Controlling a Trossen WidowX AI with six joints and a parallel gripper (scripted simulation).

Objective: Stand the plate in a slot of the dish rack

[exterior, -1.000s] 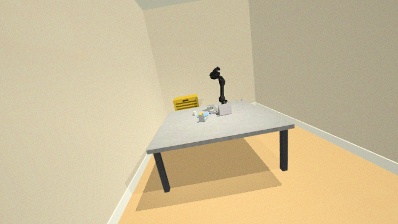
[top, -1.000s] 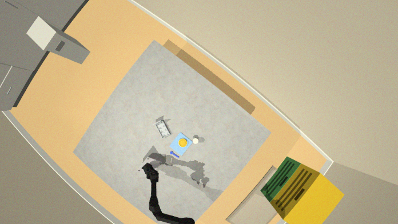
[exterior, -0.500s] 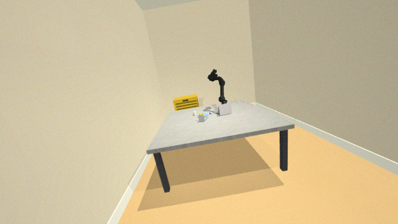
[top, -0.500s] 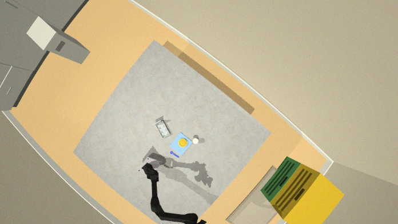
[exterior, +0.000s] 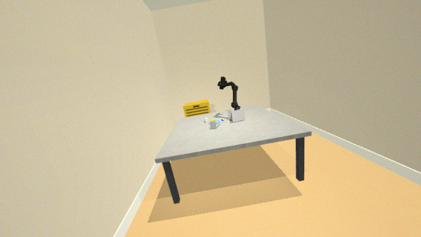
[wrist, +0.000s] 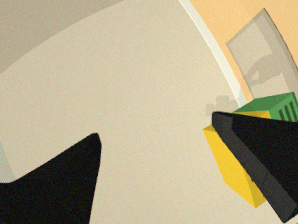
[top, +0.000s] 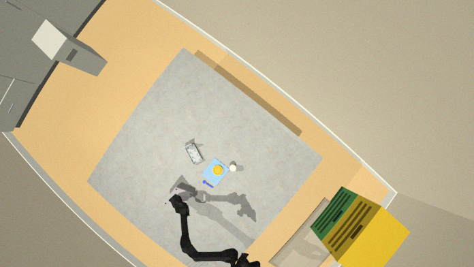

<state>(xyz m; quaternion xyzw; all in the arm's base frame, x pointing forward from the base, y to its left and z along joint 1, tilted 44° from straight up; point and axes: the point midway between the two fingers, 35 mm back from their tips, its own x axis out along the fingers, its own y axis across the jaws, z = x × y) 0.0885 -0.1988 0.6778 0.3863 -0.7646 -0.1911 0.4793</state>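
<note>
The yellow plate lies 21 cm ahead of my gripper tip, 58 cm to the left of it and 43 cm below it. Also, from my gripper tip: dish rack (16 cm ahead, 77 cm to the left, 42 cm below); white cup (30 cm ahead, 52 cm to the left, 42 cm below); light blue mat (18 cm ahead, 58 cm to the left, 44 cm below).
</note>
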